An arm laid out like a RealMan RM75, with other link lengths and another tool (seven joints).
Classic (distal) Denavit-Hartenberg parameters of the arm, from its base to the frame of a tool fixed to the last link. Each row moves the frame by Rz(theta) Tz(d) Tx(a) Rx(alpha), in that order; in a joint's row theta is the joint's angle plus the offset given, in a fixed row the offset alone. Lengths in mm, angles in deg.
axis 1: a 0  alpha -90  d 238.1  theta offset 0
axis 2: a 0  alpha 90  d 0  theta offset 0
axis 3: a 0  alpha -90  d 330.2  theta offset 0
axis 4: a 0  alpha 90  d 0  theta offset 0
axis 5: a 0  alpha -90  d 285.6  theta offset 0
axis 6: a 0  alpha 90  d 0  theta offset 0
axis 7: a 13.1  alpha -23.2  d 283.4  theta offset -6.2
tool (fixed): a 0  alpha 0  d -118.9  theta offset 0
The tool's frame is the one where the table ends.
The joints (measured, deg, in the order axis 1, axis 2, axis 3, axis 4, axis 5, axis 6, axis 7), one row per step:
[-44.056, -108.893, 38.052, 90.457, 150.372, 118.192, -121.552]
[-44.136, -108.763, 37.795, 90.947, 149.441, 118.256, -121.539]
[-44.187, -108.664, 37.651, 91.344, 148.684, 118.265, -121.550]
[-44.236, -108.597, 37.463, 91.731, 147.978, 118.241, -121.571]
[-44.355, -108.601, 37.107, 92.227, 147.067, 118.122, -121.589]
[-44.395, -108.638, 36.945, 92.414, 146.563, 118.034, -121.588]
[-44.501, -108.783, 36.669, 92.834, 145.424, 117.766, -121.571]
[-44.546, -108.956, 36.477, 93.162, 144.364, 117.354, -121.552]
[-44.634, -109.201, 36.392, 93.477, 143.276, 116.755, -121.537]
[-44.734, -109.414, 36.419, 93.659, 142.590, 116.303, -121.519]
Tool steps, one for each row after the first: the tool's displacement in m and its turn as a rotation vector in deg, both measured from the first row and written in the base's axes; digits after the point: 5 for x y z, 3 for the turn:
[0.00431, -0.00030, 0.00244, 0.304, -0.431, -0.970]
[0.00788, -0.00048, 0.00423, 0.545, -0.745, -1.764]
[0.01116, -0.00070, 0.00598, 0.832, -1.082, -2.503]
[0.01566, -0.00075, 0.00802, 1.294, -1.646, -3.514]
[0.01773, -0.00071, 0.00848, 1.461, -1.992, -4.024]
[0.02287, -0.00036, 0.00884, 1.790, -2.755, -5.253]
[0.02728, 0.00022, 0.00878, 2.139, -3.478, -6.379]
[0.03256, 0.00140, 0.00807, 2.526, -4.220, -7.645]
[0.03655, 0.00251, 0.00695, 2.729, -4.695, -8.527]

